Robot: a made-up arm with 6 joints.
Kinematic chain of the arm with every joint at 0, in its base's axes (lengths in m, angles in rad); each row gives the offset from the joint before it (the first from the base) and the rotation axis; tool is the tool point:
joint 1: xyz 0 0 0.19 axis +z
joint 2: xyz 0 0 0 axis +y
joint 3: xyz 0 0 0.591 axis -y
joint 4: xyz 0 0 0 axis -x
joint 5: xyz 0.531 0 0 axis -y
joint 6: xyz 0 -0.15 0 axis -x
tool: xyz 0 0 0
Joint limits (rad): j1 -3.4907..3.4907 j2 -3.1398..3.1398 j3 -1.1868..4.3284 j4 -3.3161..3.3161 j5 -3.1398..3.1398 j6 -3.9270..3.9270
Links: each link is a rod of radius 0.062 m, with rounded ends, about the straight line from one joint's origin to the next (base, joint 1, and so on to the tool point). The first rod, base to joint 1, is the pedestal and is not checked.
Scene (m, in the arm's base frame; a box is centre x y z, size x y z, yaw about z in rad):
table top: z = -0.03
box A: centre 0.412 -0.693 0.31 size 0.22 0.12 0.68 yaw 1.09
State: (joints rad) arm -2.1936 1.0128 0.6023 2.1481 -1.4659 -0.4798
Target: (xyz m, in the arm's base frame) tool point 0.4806 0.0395 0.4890
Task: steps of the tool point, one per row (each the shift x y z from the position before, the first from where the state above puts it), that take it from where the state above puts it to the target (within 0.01 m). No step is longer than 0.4 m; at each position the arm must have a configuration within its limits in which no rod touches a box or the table.
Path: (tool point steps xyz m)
1: 0.2659 -0.0089 0.2578
2: 0.2491 0.1219 0.2181
3: 0.1740 0.2276 0.1642
4: 0.0604 0.2850 0.1008
5: 0.1297 -0.0365 -0.1461
6: 0.1196 0.0576 -0.1712
7: 0.0571 0.1298 -0.1773
8: -0.0360 0.1542 -0.1636

